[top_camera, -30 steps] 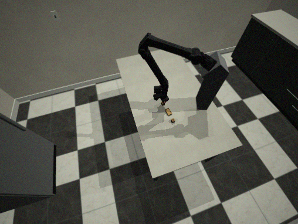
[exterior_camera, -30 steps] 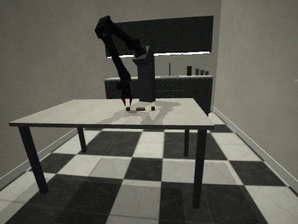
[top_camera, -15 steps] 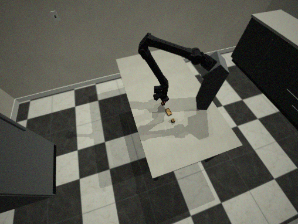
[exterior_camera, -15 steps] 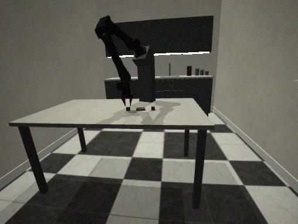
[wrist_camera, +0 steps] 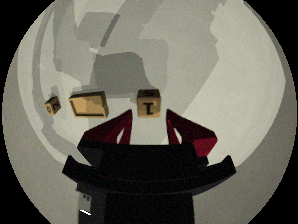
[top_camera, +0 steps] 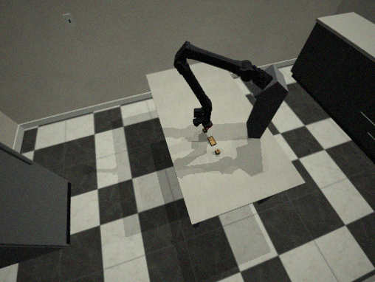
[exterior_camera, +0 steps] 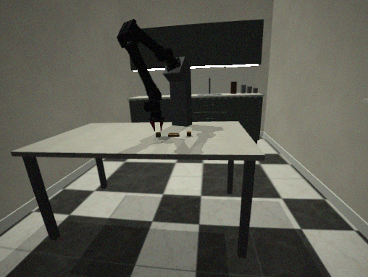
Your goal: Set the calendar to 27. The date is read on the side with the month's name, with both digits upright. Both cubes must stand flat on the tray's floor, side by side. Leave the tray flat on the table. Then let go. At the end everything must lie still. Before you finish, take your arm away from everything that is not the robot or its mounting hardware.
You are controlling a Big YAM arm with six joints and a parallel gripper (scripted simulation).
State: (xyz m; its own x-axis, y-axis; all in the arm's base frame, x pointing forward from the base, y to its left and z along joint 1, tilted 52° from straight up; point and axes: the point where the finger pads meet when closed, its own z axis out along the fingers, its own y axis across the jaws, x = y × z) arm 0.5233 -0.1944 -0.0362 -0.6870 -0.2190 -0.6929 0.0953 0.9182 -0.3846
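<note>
My gripper is now 10 mm short of the wooden tray, 110 mm to the right of it and 40 mm above it.
</note>
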